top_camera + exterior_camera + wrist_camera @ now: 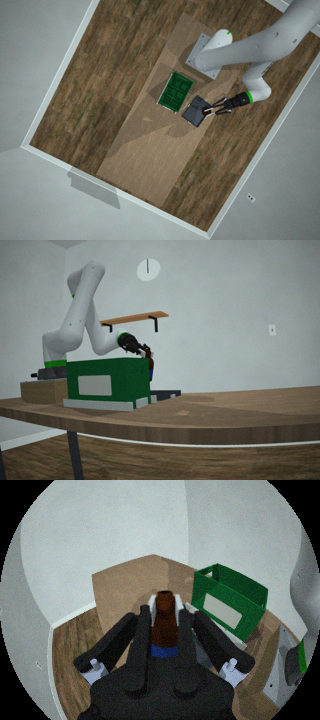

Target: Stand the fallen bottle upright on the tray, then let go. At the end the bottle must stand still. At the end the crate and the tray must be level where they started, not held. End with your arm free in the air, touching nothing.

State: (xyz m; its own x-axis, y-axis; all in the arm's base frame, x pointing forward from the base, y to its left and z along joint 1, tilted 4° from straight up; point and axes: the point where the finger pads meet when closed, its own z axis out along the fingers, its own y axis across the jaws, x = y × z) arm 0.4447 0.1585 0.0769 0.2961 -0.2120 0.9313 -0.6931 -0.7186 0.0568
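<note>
Now: the bottle 60 mm below my hand. From my hand the other things lie so: green crate (50 mm behind, 300 mm to the right, 130 mm below); tray (10 mm ahead, 30 mm to the right, 200 mm below).
</note>
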